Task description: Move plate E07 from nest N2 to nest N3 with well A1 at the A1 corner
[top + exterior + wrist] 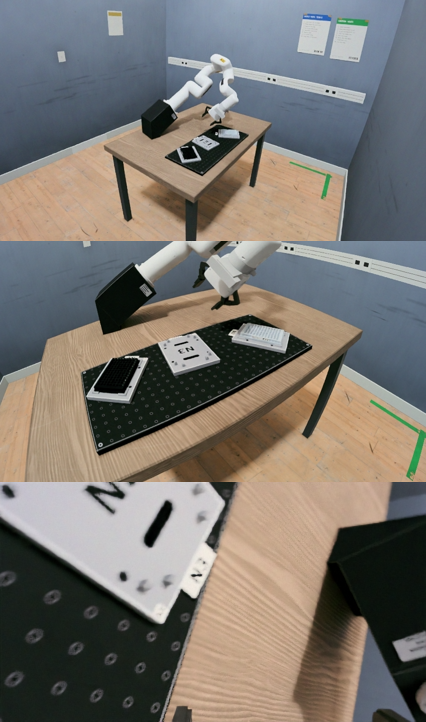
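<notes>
The clear well plate is 13 cm ahead of my hand, 12 cm to the left of it and 11 cm below it. Round my hand: black well plate (32 cm to the right, 10 cm below, 9 cm ahead); nest N1 (32 cm to the right, 12 cm below, 9 cm ahead).
</notes>
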